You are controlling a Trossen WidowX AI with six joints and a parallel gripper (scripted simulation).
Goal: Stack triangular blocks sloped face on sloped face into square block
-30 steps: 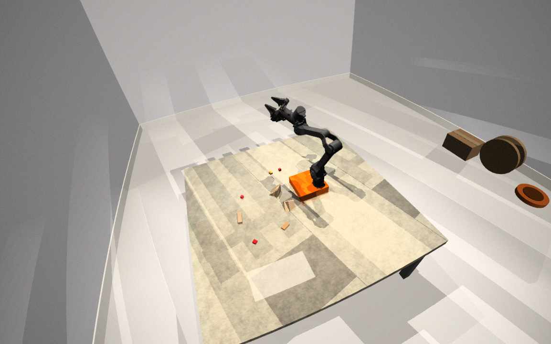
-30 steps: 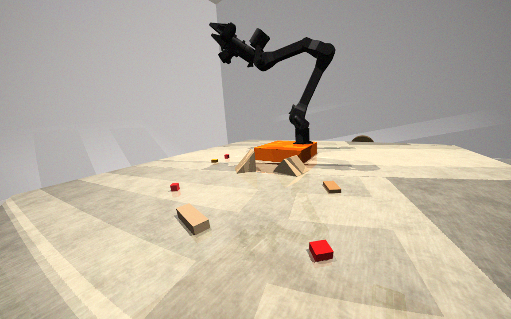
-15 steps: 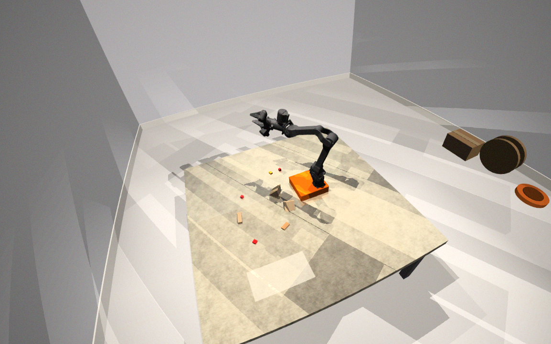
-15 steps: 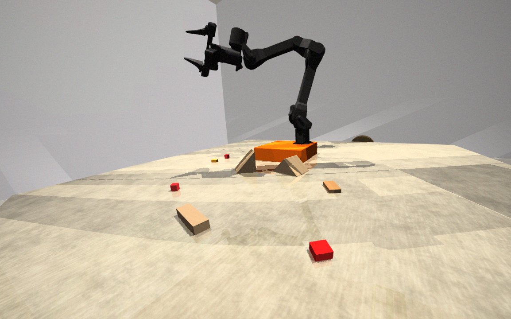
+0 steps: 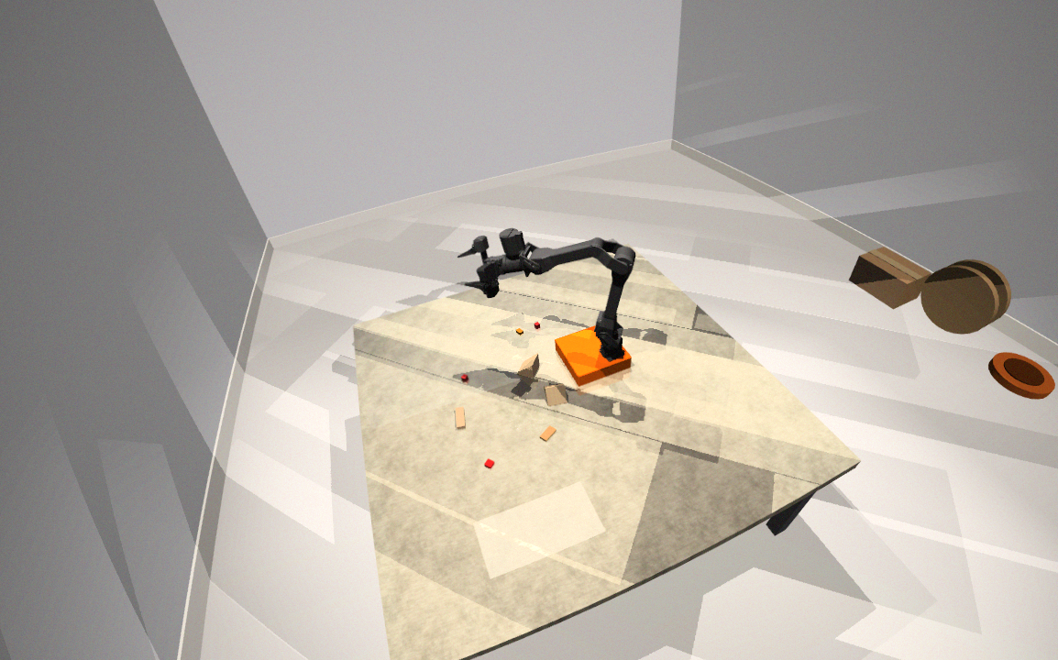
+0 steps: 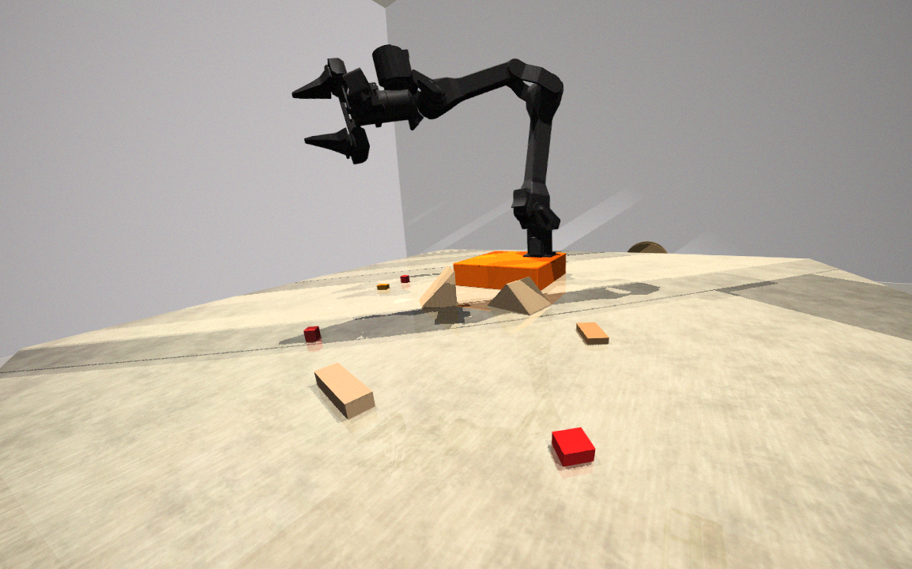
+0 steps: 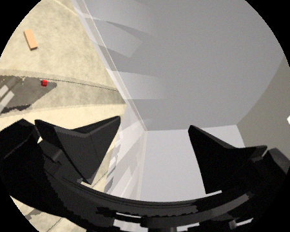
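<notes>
Right now the triangular block is 11 cm behind my gripper tip, 20 cm to the left of it and 33 cm below it. Also, from my gripper tip: tiny dark orange piece: 16 cm behind, 34 cm below; then long tan bar: 17 cm ahead, 26 cm to the left, 34 cm below.
</notes>
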